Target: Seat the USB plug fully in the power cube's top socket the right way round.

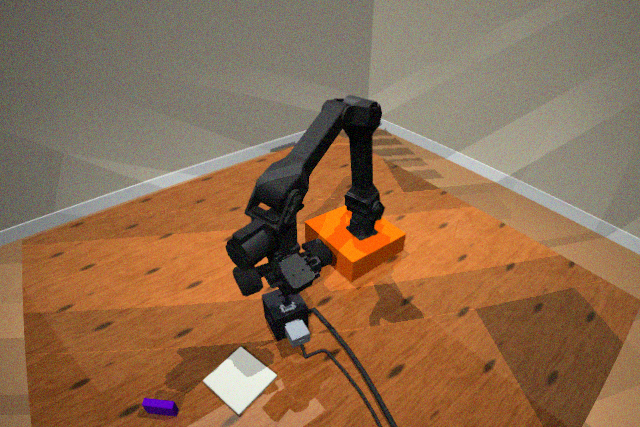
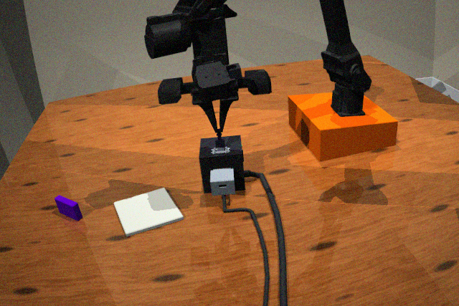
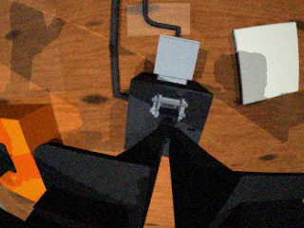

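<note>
Now: the silver-framed socket 4 cm below my gripper tip and 1 cm to the left of it. The rest, counted from my gripper tip: dark USB plug: 2 cm below; white pad: 15 cm ahead, 11 cm below, 6 cm to the left; purple block: 31 cm ahead, 9 cm below, 5 cm to the left.
</note>
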